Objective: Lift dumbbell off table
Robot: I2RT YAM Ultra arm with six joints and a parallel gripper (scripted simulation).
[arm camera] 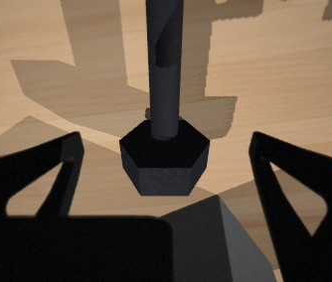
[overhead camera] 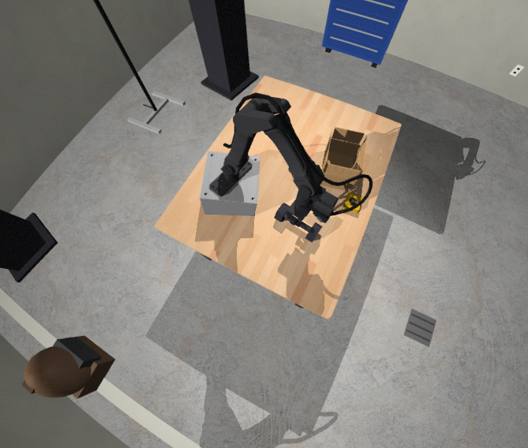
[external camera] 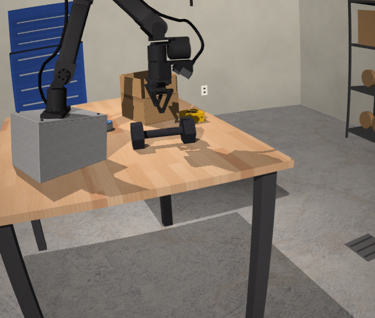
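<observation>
Right now my hand is 8 cm above the black dumbbell and 1 cm short of it.
</observation>
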